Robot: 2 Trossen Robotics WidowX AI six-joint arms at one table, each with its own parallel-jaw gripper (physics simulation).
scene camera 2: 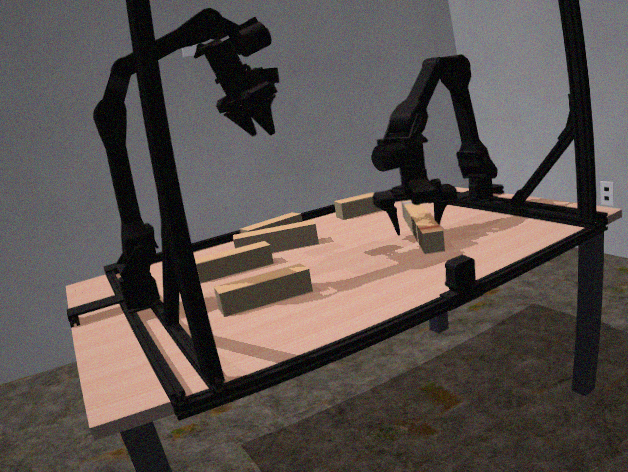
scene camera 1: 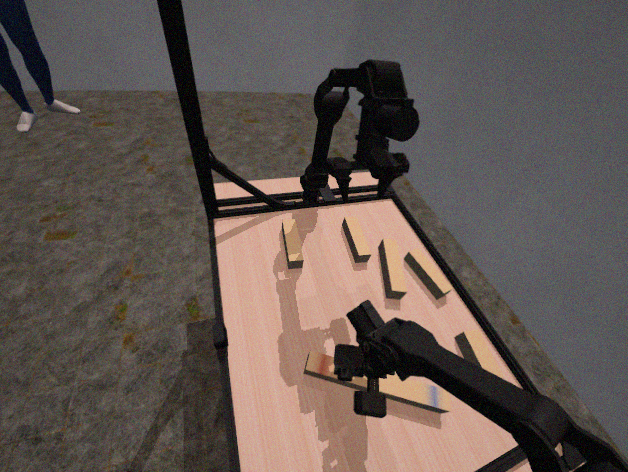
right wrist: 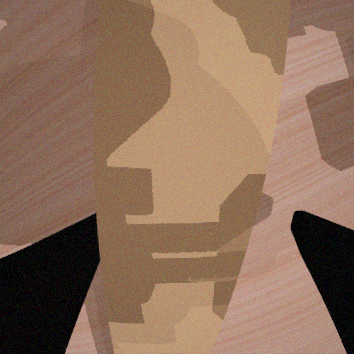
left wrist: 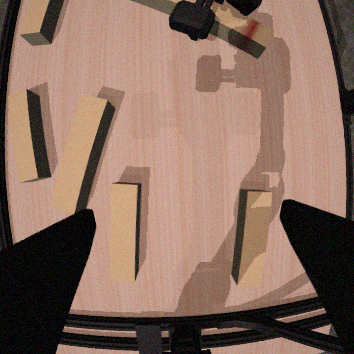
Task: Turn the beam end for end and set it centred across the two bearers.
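Where they show: left gripper, fingertip midpoint: (scene camera 2: 263, 134) (scene camera 1: 362, 201) (left wrist: 188, 214); right gripper, fingertip midpoint: (right wrist: 201, 222); left arm's base, link origin: (scene camera 2: 142, 304) (scene camera 1: 310, 197) (left wrist: 184, 336); right arm's base, link origin: (scene camera 2: 482, 199).
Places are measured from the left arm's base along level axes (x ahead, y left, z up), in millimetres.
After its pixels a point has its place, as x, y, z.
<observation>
The long beam (scene camera 1: 413, 393) {703, 31, 25} (scene camera 2: 433, 241) {566, -182, 5} (left wrist: 245, 42) {566, -140, 7} (right wrist: 185, 150) {613, -104, 25} lies flat on the table, its red band at the left end and blue band at the right end in scene camera 1. My right gripper (scene camera 1: 367, 361) (right wrist: 201, 222) {622, -64, -9} is open and low over the beam's middle, one finger on each side; in its wrist view the beam's edge hides one fingertip. My left gripper (scene camera 1: 363, 197) {313, -2, 266} (scene camera 2: 263, 133) {313, -2, 266} (left wrist: 188, 214) {313, -2, 266} is open, high above the table. Plain blocks include one (scene camera 1: 291, 243) {226, -134, 25} (scene camera 2: 263, 291) {199, -148, 7} (left wrist: 254, 235) {217, -126, 25} and another (scene camera 1: 356, 241) {259, 80, 25} (left wrist: 125, 232) {236, 89, 25}, roughly parallel; I cannot tell which are the bearers.
Other plain blocks are one (scene camera 1: 395, 274) {408, 146, 31} (scene camera 2: 276, 237) {363, 141, 16} (left wrist: 80, 150) {374, 155, 31} near the middle, one (scene camera 1: 428, 274) {430, 261, 24} (left wrist: 22, 135) {411, 275, 25} beside it, and one (scene camera 1: 479, 350) {672, 262, 28} (scene camera 2: 355, 206) {658, 246, 10} (left wrist: 37, 20) {646, 260, 28} partly behind the right arm in scene camera 1. Black rails and uprights border the table.
</observation>
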